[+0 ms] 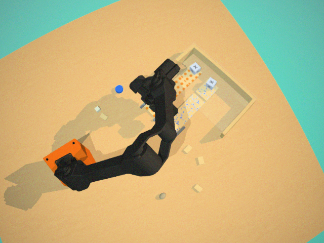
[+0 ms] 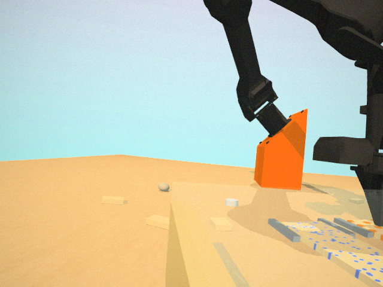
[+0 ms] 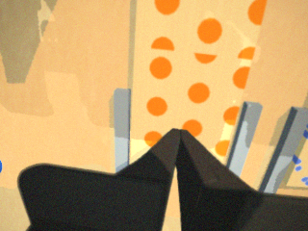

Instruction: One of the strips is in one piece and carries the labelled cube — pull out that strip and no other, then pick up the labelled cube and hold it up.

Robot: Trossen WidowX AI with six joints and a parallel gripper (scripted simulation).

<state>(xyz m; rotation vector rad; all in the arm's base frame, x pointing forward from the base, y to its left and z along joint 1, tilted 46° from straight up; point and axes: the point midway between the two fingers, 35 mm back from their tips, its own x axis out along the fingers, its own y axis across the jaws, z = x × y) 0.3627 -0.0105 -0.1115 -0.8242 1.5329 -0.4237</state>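
Now: gripper tip 10 cm short of the orange-dotted strip and 2 cm to the right of it. Also, from my gripper tip: grey pebble: 30 cm to the right, 14 cm behind; blue disc: 13 cm to the left, 8 cm behind.
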